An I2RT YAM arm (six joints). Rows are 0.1 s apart.
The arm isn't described. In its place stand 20 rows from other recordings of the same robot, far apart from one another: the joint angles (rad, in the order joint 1, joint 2, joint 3, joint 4, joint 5, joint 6), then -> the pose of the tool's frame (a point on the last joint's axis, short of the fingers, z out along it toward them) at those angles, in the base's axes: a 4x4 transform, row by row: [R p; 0 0 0 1], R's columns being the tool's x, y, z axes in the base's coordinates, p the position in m.
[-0.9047 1.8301 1.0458 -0.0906 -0.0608 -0.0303] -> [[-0.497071, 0.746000, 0.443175, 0.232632], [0.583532, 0.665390, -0.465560, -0.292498], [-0.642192, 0.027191, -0.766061, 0.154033], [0, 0, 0, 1]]
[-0.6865 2.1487 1.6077 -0.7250 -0.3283 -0.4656] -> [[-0.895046, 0.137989, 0.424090, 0.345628], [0.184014, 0.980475, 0.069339, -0.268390], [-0.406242, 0.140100, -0.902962, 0.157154], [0, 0, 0, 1]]
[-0.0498 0.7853 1.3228 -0.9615 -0.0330 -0.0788] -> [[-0.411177, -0.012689, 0.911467, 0.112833], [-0.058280, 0.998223, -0.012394, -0.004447], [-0.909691, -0.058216, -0.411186, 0.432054], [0, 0, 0, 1]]
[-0.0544 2.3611 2.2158 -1.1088 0.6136 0.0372] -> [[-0.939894, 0.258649, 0.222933, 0.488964], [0.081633, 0.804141, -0.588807, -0.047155], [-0.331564, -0.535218, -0.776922, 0.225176], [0, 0, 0, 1]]
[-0.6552 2.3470 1.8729 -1.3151 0.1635 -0.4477] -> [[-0.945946, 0.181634, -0.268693, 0.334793], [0.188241, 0.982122, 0.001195, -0.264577], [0.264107, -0.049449, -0.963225, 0.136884], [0, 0, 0, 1]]
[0.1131 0.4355 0.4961 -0.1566 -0.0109 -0.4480] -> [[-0.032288, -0.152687, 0.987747, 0.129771], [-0.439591, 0.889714, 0.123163, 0.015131], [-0.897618, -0.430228, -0.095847, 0.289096], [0, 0, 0, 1]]
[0.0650 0.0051 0.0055 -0.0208 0.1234 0.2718] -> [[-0.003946, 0.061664, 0.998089, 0.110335], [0.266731, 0.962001, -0.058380, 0.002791], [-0.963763, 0.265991, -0.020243, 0.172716], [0, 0, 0, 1]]
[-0.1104 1.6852 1.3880 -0.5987 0.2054 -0.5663] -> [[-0.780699, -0.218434, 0.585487, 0.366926], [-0.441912, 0.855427, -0.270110, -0.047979], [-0.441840, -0.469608, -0.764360, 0.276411], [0, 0, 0, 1]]
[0.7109 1.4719 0.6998 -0.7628 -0.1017 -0.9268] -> [[0.066659, -0.997006, -0.039192, 0.160752], [-0.992478, -0.070296, 0.100230, 0.143193], [-0.102685, 0.032216, -0.994192, 0.138931], [0, 0, 0, 1]]
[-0.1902 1.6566 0.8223 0.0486 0.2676 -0.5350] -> [[-0.784048, -0.039370, 0.619450, 0.320520], [-0.349774, 0.852466, -0.388535, -0.071295], [-0.512764, -0.521297, -0.682145, 0.158704], [0, 0, 0, 1]]
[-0.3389 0.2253 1.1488 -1.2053 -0.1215 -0.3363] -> [[-0.320242, 0.121318, 0.939536, -0.029146], [-0.234434, 0.950770, -0.202675, 0.014849], [-0.917870, -0.285164, -0.276035, 0.373695], [0, 0, 0, 1]]
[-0.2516 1.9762 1.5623 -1.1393 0.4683 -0.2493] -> [[-0.995137, -0.016183, -0.097164, 0.358634], [0.028477, 0.897022, -0.441068, -0.108777], [0.094296, -0.441690, -0.892199, 0.206751], [0, 0, 0, 1]]
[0.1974 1.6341 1.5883 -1.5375 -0.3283 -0.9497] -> [[-0.422821, -0.903117, -0.074842, 0.275100], [-0.869619, 0.381129, 0.313851, 0.066728], [-0.254920, 0.197787, -0.946518, 0.318002], [0, 0, 0, 1]]
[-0.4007 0.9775 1.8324 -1.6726 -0.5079 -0.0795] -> [[-0.672407, -0.018899, 0.739941, 0.061818], [0.209483, 0.953944, 0.214729, -0.007384], [-0.709920, 0.299390, -0.637479, 0.479933], [0, 0, 0, 1]]
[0.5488 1.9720 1.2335 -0.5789 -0.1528 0.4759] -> [[-0.985257, -0.108851, 0.131987, 0.314575], [-0.071701, 0.963183, 0.259109, 0.198700], [-0.155332, 0.245825, -0.956787, 0.130279], [0, 0, 0, 1]]
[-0.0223 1.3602 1.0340 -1.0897 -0.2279 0.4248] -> [[-0.905399, 0.395144, 0.155289, 0.233008], [0.421775, 0.878970, 0.222525, 0.002849], [-0.048565, 0.266971, -0.962480, 0.242618], [0, 0, 0, 1]]
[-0.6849 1.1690 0.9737 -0.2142 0.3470 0.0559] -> [[-0.261143, 0.852421, 0.452971, 0.199386], [0.281141, 0.516075, -0.809090, -0.178490], [-0.923452, -0.083939, -0.374420, 0.324999], [0, 0, 0, 1]]
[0.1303 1.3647 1.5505 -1.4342 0.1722 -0.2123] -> [[-0.903694, -0.270673, 0.331772, 0.229073], [-0.327790, 0.935855, -0.129339, 0.023866], [-0.275482, -0.225634, -0.934451, 0.372687], [0, 0, 0, 1]]
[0.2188 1.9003 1.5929 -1.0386 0.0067 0.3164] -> [[-0.971444, 0.091193, 0.219043, 0.372479], [0.102729, 0.993829, 0.041843, 0.082580], [-0.213875, 0.063150, -0.974818, 0.239513], [0, 0, 0, 1]]
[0.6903 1.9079 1.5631 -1.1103 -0.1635 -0.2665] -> [[-0.569587, -0.821779, -0.015826, 0.282199], [-0.807386, 0.555797, 0.198034, 0.240568], [-0.153944, 0.125575, -0.980067, 0.227904], [0, 0, 0, 1]]
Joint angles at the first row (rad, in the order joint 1, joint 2, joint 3, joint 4, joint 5, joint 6):
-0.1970, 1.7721, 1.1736, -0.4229, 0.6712, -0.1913
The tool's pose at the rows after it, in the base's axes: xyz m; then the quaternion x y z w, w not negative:
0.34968 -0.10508 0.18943 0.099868 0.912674 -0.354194 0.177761
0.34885 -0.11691 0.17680 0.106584 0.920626 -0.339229 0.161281
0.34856 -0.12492 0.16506 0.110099 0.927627 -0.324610 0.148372
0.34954 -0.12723 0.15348 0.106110 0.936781 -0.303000 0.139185
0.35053 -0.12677 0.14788 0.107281 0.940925 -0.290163 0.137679
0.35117 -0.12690 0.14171 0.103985 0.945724 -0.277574 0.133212
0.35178 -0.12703 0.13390 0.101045 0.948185 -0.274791 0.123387
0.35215 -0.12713 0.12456 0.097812 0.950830 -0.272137 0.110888
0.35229 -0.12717 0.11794 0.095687 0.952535 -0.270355 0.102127
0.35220 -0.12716 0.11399 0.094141 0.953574 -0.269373 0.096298
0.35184 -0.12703 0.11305 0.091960 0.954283 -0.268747 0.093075
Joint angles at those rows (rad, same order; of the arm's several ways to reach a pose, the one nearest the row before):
-0.2329, 1.7931, 1.1736, -0.4187, 0.6498, -0.1982
-0.2676, 1.8279, 1.1736, -0.4179, 0.6140, -0.1982
-0.2913, 1.8603, 1.1736, -0.4152, 0.5819, -0.1978
-0.3000, 1.8912, 1.1736, -0.4153, 0.5381, -0.1970
-0.3000, 1.9061, 1.1736, -0.4145, 0.5140, -0.1860
-0.3019, 1.9225, 1.1736, -0.4145, 0.4892, -0.1860
-0.3019, 1.9446, 1.1736, -0.4137, 0.4873, -0.1867
-0.3019, 1.9709, 1.1736, -0.4141, 0.4870, -0.1871
-0.3019, 1.9896, 1.1736, -0.4141, 0.4870, -0.1871
-0.3019, 2.0007, 1.1736, -0.4152, 0.4873, -0.1875
-0.3019, 2.0029, 1.1736, -0.4191, 0.4870, -0.1905

